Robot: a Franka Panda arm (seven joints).
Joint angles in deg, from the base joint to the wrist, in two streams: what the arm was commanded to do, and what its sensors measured. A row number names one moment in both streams.
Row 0, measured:
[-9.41 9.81 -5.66 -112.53 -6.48 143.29 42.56]
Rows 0 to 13, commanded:
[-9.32 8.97 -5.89 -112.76 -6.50 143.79 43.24]
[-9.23 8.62 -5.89 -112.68 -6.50 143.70 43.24]
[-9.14 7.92 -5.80 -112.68 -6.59 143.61 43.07]
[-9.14 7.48 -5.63 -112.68 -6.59 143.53 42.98]
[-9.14 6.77 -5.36 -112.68 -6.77 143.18 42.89]
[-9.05 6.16 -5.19 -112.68 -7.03 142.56 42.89]
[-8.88 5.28 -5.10 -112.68 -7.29 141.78 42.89]
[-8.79 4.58 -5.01 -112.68 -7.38 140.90 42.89]
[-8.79 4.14 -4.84 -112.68 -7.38 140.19 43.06]
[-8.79 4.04 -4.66 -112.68 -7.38 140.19 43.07]
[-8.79 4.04 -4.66 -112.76 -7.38 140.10 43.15]
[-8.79 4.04 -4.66 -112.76 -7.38 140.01 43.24]
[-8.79 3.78 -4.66 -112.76 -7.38 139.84 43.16]
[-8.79 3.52 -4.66 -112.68 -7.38 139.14 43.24]
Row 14, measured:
[-8.47 5.04 -5.30 -112.04 -6.62 140.83 42.56]
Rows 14 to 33, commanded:
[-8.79 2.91 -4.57 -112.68 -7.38 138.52 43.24]
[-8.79 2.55 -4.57 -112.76 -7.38 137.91 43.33]
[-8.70 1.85 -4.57 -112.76 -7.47 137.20 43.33]
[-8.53 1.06 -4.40 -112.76 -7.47 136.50 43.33]
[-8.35 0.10 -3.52 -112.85 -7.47 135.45 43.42]
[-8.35 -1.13 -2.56 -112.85 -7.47 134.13 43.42]
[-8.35 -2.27 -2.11 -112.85 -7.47 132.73 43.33]
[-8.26 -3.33 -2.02 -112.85 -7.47 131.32 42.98]
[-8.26 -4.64 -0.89 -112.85 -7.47 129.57 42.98]
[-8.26 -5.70 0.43 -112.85 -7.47 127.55 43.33]
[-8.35 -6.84 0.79 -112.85 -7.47 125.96 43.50]
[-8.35 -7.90 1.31 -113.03 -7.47 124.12 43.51]
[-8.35 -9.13 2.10 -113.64 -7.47 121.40 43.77]
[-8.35 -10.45 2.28 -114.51 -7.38 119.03 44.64]
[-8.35 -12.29 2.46 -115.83 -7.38 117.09 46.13]
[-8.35 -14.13 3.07 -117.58 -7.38 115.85 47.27]
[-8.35 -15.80 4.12 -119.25 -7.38 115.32 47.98]
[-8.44 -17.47 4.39 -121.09 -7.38 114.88 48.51]
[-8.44 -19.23 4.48 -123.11 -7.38 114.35 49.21]
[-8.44 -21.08 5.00 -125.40 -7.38 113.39 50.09]
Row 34, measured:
[-7.81 -14.06 3.21 -117.71 -6.64 115.09 47.12]
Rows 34 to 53, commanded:
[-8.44 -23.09 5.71 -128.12 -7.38 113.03 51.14]
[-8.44 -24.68 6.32 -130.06 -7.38 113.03 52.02]
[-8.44 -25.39 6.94 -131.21 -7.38 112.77 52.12]
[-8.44 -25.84 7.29 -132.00 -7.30 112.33 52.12]
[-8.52 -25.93 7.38 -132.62 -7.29 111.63 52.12]
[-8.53 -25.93 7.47 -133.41 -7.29 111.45 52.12]
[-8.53 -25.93 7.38 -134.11 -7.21 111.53 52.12]
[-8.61 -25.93 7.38 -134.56 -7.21 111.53 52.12]
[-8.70 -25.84 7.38 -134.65 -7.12 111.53 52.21]
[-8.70 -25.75 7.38 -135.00 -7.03 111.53 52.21]
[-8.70 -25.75 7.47 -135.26 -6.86 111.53 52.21]
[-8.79 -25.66 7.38 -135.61 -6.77 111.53 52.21]
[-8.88 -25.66 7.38 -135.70 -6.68 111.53 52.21]
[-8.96 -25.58 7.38 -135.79 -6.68 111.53 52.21]
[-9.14 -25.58 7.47 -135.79 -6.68 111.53 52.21]
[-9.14 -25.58 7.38 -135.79 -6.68 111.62 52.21]
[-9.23 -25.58 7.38 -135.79 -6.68 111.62 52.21]
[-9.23 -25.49 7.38 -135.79 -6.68 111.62 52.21]
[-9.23 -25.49 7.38 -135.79 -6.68 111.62 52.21]
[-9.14 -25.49 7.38 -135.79 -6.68 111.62 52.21]
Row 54, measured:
[-8.53 -24.80 6.57 -135.69 -6.64 112.57 51.40]
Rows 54 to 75, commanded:
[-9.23 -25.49 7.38 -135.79 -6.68 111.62 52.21]
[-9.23 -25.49 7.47 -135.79 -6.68 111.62 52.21]
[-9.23 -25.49 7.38 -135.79 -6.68 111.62 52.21]
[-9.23 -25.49 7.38 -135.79 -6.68 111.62 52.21]
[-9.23 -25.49 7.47 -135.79 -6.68 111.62 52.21]
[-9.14 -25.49 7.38 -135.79 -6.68 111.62 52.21]
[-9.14 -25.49 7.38 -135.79 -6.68 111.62 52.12]
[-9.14 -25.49 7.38 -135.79 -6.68 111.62 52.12]
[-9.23 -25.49 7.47 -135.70 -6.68 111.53 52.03]
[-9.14 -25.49 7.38 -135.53 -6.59 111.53 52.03]
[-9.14 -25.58 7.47 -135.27 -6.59 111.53 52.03]
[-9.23 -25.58 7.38 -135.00 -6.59 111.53 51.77]
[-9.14 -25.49 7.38 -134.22 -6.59 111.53 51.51]
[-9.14 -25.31 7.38 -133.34 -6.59 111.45 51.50]
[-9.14 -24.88 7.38 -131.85 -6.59 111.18 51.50]
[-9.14 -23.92 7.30 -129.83 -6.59 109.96 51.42]
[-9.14 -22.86 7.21 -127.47 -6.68 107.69 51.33]
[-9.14 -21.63 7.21 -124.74 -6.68 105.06 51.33]
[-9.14 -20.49 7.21 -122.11 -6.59 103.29 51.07]
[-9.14 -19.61 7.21 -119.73 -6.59 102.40 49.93]
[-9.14 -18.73 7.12 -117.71 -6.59 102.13 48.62]
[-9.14 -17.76 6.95 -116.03 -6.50 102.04 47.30]
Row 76, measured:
[-8.59 -22.10 6.57 -123.69 -6.64 105.27 50.52]
